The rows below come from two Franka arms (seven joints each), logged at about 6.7 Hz.
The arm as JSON. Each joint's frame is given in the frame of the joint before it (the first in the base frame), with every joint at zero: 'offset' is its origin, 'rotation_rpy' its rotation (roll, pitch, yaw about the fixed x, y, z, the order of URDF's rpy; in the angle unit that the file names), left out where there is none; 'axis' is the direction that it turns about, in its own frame. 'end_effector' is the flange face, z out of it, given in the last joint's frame.
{
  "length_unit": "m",
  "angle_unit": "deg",
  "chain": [
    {
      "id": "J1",
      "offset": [
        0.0,
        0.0,
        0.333
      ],
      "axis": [
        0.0,
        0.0,
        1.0
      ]
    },
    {
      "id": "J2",
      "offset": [
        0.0,
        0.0,
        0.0
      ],
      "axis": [
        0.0,
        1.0,
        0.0
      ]
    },
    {
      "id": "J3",
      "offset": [
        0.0,
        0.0,
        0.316
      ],
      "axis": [
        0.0,
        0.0,
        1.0
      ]
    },
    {
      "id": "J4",
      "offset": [
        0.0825,
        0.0,
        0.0
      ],
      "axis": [
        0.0,
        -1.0,
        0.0
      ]
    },
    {
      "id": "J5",
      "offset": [
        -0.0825,
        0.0,
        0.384
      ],
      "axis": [
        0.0,
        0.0,
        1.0
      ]
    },
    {
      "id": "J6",
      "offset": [
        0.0,
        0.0,
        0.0
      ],
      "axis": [
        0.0,
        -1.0,
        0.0
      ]
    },
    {
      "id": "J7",
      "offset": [
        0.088,
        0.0,
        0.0
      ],
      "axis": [
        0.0,
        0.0,
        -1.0
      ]
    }
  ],
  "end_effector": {
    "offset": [
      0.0,
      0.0,
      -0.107
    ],
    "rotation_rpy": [
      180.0,
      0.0,
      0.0
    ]
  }
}
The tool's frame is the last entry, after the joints.
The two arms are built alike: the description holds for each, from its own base.
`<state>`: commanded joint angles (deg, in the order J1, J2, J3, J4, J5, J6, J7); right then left.
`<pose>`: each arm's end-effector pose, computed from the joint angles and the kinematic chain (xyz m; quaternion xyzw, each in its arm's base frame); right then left.
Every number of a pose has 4 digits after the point. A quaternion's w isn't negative.
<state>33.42 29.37 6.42 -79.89 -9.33 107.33 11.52 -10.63 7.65 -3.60 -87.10 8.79 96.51 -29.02</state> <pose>0.5551 0.4285 0.4113 0.9636 0.2624 0.0080 0.0514 0.5903 -0.1320 0.5825 -0.9899 -0.1212 -0.0409 0.0613</pose>
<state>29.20 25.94 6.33 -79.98 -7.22 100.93 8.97 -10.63 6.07 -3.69 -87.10 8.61 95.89 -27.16</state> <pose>0.5692 0.3771 0.4425 0.9694 0.2391 -0.0250 0.0501 0.5820 -0.1314 0.5981 -0.9915 -0.1059 -0.0475 0.0584</pose>
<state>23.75 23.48 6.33 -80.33 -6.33 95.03 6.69 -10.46 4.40 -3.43 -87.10 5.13 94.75 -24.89</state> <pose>0.5863 0.3135 0.4607 0.9747 0.2080 -0.0612 0.0543 0.5717 -0.1308 0.6128 -0.9943 -0.0934 -0.0409 0.0306</pose>
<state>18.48 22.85 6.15 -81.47 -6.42 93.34 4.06 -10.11 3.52 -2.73 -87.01 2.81 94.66 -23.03</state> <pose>0.6064 0.2538 0.4567 0.9778 0.1839 -0.0830 0.0566 0.5687 -0.1237 0.6220 -0.9952 -0.0877 -0.0414 0.0108</pose>
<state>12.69 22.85 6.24 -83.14 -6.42 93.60 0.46 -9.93 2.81 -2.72 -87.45 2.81 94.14 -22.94</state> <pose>0.6250 0.1916 0.4437 0.9796 0.1669 -0.0994 0.0512 0.5645 -0.1209 0.6247 -0.9952 -0.0887 -0.0394 0.0119</pose>
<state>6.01 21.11 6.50 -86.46 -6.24 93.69 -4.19 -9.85 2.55 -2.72 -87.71 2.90 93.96 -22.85</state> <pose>0.6305 0.1193 0.4373 0.9805 0.1527 -0.1168 0.0414 0.5630 -0.1197 0.6248 -0.9952 -0.0886 -0.0381 0.0133</pose>
